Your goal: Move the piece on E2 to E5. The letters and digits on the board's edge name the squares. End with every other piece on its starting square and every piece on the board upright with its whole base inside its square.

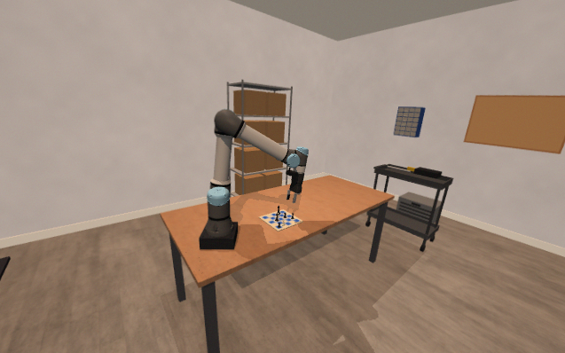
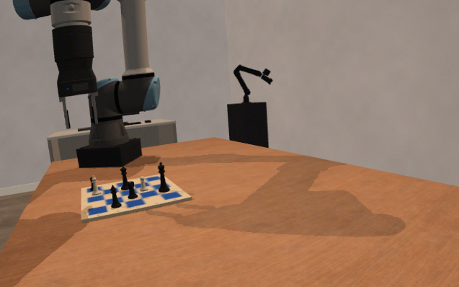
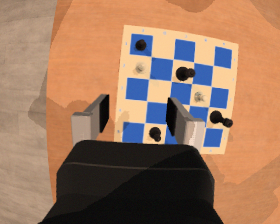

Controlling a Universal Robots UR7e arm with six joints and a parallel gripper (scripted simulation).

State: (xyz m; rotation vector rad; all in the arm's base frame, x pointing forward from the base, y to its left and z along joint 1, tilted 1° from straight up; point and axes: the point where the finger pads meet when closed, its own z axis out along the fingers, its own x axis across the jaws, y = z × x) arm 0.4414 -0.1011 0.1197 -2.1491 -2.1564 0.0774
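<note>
My hand is 160 mm above the white pawn, 50 mm past it and 10 mm to the right of it. Also, from my hand: blue-and-cream chessboard 180 mm below, 80 mm to the left, 10 mm behind; tall black chess piece 150 mm to the left, 150 mm below, 30 mm ahead.
</note>
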